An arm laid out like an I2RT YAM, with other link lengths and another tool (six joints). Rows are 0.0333 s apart.
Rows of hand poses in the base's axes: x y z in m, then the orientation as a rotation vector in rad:
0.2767, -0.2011, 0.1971, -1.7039, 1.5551, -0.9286
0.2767, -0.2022, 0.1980, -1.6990, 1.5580, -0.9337
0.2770, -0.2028, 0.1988, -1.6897, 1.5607, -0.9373
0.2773, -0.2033, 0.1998, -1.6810, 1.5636, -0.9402
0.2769, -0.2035, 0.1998, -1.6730, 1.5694, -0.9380
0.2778, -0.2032, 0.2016, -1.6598, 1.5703, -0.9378
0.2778, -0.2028, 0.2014, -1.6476, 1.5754, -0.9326
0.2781, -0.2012, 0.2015, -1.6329, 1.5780, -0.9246
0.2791, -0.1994, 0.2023, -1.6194, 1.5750, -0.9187
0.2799, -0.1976, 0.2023, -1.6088, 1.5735, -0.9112
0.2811, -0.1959, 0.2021, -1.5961, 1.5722, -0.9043
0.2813, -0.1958, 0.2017, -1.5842, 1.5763, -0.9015
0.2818, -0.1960, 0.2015, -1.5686, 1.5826, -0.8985
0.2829, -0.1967, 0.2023, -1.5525, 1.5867, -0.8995
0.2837, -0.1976, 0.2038, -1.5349, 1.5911, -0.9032
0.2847, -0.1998, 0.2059, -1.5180, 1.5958, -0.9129
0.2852, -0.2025, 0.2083, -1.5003, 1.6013, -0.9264
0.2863, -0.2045, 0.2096, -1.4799, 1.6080, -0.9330
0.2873, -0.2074, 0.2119, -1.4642, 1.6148, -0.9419
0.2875, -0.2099, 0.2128, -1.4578, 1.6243, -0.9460
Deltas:
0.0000, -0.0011, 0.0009, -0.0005, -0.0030, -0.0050
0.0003, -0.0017, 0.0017, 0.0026, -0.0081, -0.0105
0.0006, -0.0022, 0.0027, 0.0057, -0.0126, -0.0157
0.0002, -0.0024, 0.0027, 0.0116, -0.0135, -0.0210
0.0011, -0.0021, 0.0045, 0.0195, -0.0207, -0.0250
0.0011, -0.0017, 0.0043, 0.0298, -0.0234, -0.0299
0.0014, -0.0001, 0.0044, 0.0436, -0.0281, -0.0329
0.0024, 0.0017, 0.0052, 0.0557, -0.0358, -0.0325
0.0032, 0.0035, 0.0052, 0.0669, -0.0404, -0.0318
0.0044, 0.0052, 0.0050, 0.0791, -0.0463, -0.0321
0.0046, 0.0053, 0.0046, 0.0877, -0.0500, -0.0373
0.0051, 0.0051, 0.0044, 0.0985, -0.0546, -0.0450
0.0062, 0.0044, 0.0052, 0.1070, -0.0620, -0.0528
0.0070, 0.0035, 0.0067, 0.1147, -0.0709, -0.0622
0.0080, 0.0013, 0.0088, 0.1178, -0.0812, -0.0738
0.0085, -0.0014, 0.0112, 0.1188, -0.0927, -0.0876
0.0096, -0.0034, 0.0125, 0.1257, -0.1027, -0.1007
0.0106, -0.0063, 0.0148, 0.1283, -0.1106, -0.1133
0.0108, -0.0088, 0.0157, 0.1284, -0.1101, -0.1232

